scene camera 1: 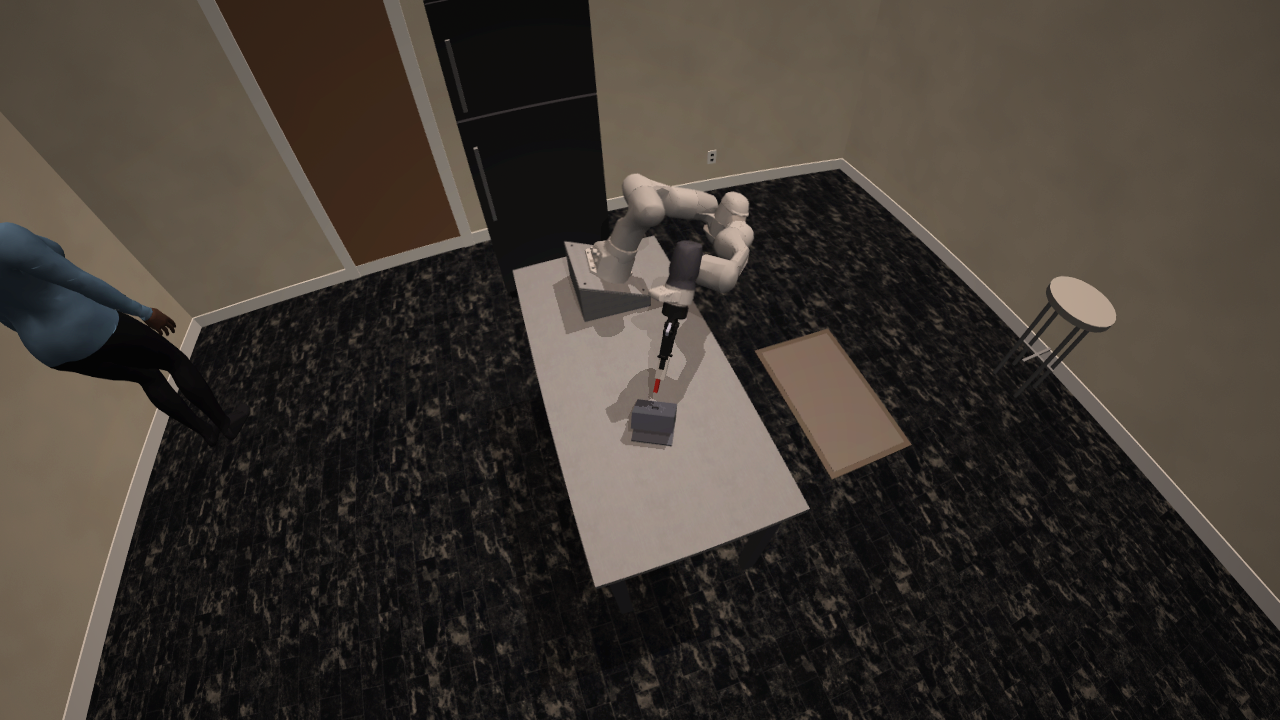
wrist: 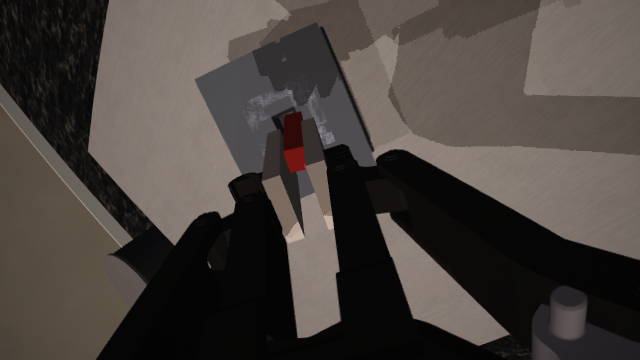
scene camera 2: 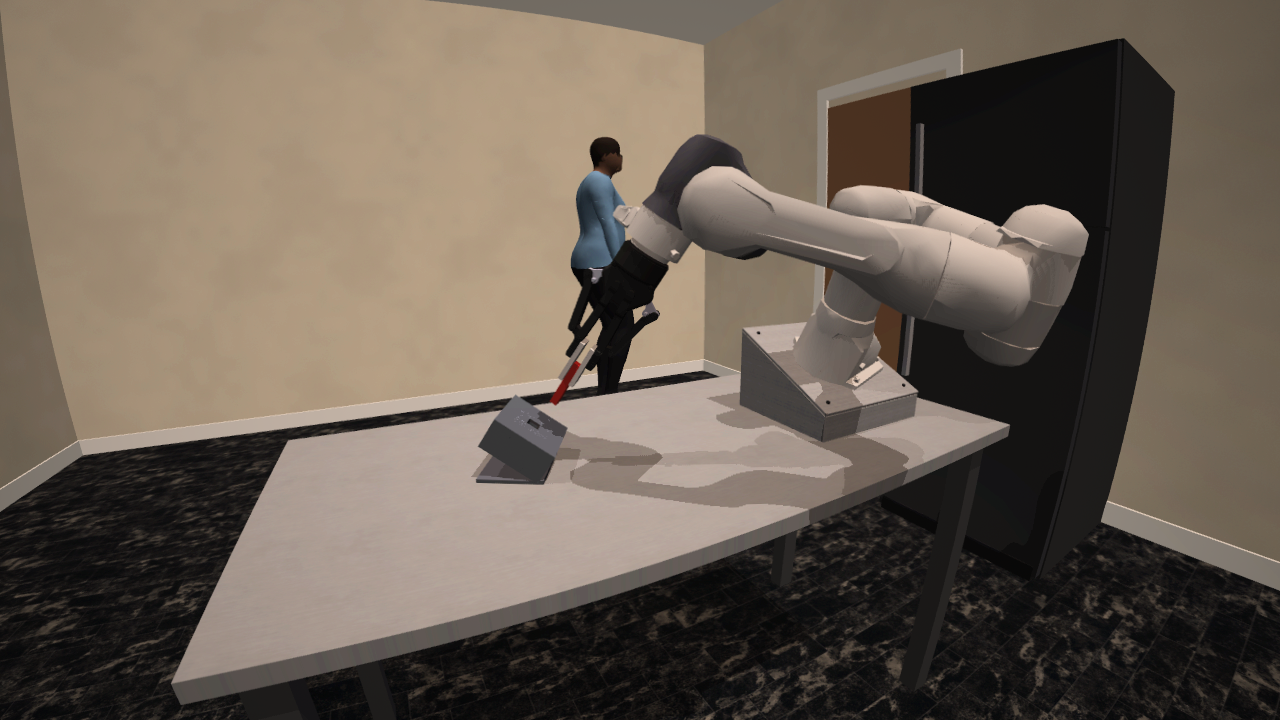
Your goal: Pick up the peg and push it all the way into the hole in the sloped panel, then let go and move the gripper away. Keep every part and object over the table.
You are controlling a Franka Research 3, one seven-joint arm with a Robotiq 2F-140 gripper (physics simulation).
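The red peg [scene camera 1: 657,385] [scene camera 2: 565,383] [wrist: 293,135] is held slanted between the fingertips of my gripper [scene camera 2: 577,362] [wrist: 299,149], which is shut on it. The grey sloped panel [scene camera 1: 654,419] [scene camera 2: 528,429] [wrist: 227,100] stands on the table, with its sloped face toward the robot base. Its dark rectangular hole [scene camera 2: 534,420] [wrist: 278,119] shows in the face. In scene camera 2 the peg's lower end is above the panel, apart from its face. In the wrist view the peg's far end overlaps the hole and hides part of it.
The pale table [scene camera 1: 680,501] [scene camera 2: 375,555] carries the panel and the arm's wedge-shaped base [scene camera 1: 617,300] [scene camera 2: 778,394]. A black fridge [scene camera 1: 537,134] [scene camera 2: 1011,268] stands behind the base. A person [scene camera 1: 62,304] [scene camera 2: 595,219] stands on the floor beyond the table. A stool [scene camera 1: 1081,302] stands farther off.
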